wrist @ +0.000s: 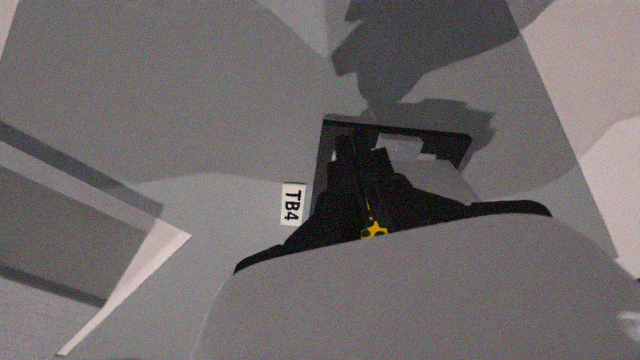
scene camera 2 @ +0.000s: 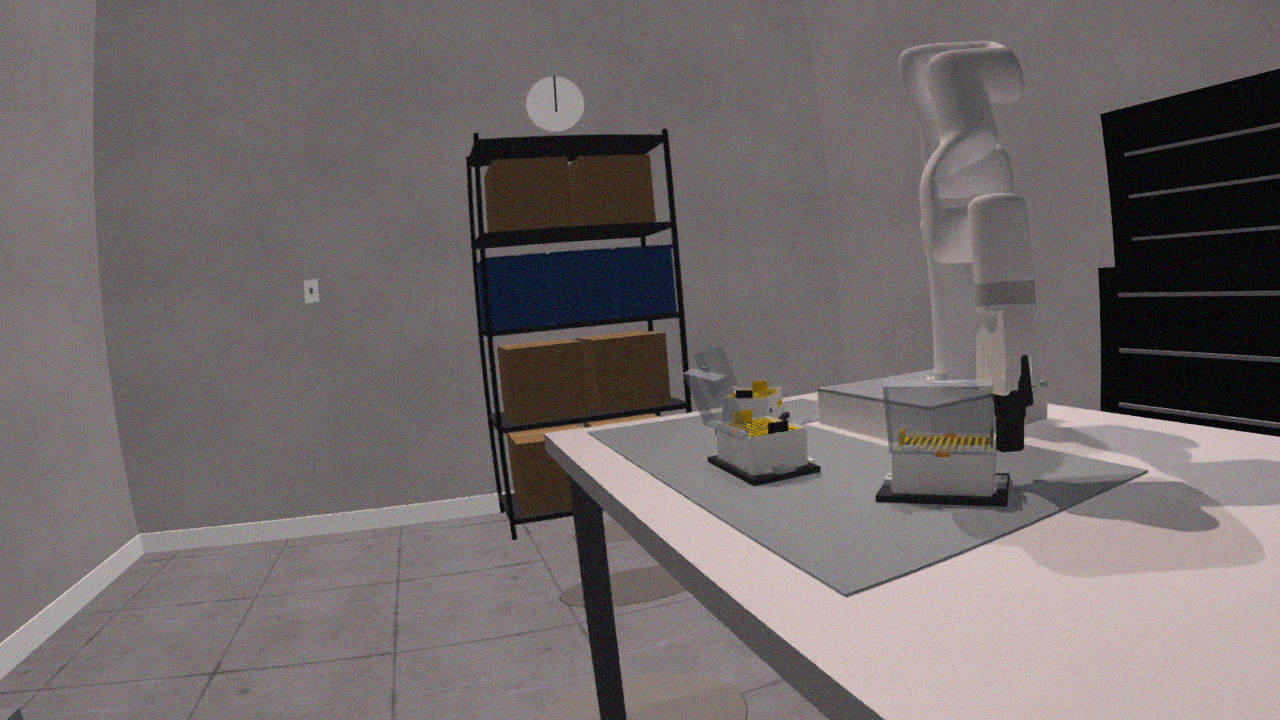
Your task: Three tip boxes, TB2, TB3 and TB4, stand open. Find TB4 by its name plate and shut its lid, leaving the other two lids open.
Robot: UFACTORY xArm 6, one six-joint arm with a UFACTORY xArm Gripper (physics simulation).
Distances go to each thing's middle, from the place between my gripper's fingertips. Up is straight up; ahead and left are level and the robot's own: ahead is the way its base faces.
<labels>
I see the TB4 name plate [wrist: 293, 194] 20 mm ahead of my hand, 80 mm to the right of it and 40 mm below it.
</labels>
